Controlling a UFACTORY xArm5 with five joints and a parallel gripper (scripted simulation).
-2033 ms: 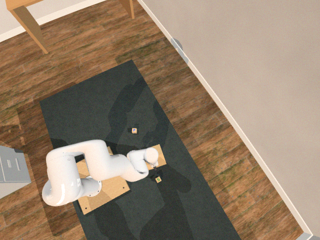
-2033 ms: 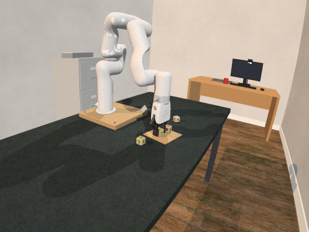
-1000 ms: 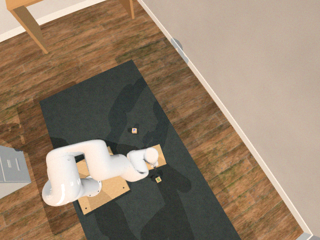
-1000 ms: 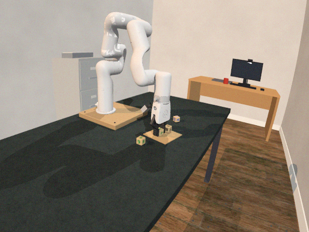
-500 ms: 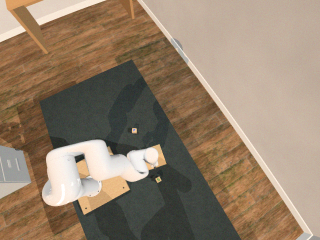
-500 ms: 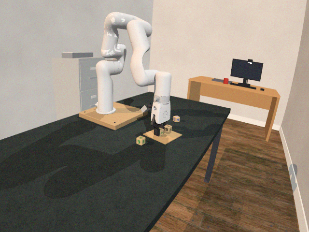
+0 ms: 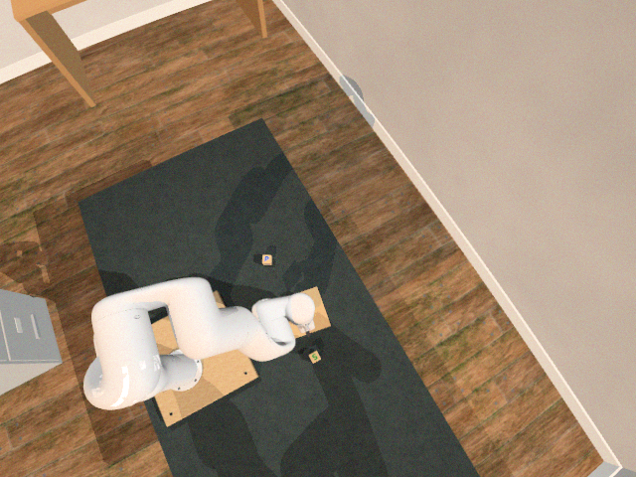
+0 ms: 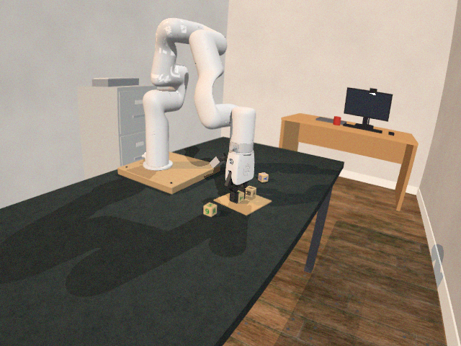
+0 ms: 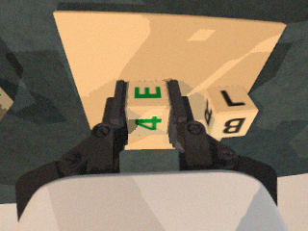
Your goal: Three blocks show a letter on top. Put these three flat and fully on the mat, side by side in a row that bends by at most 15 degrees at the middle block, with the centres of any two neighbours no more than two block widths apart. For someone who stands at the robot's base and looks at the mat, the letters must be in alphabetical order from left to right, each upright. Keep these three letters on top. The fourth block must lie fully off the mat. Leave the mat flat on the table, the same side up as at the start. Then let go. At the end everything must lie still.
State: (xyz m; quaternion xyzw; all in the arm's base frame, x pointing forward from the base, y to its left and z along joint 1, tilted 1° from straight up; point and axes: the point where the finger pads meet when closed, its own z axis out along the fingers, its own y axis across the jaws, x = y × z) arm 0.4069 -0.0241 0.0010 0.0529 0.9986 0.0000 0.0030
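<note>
My gripper is now 1 cm short of the tan mat, 1 cm to the right of it and 2 cm above it. From my hand the other things lie so: green-lettered block (2 cm behind, 13 cm to the right, 1 cm below).
</note>
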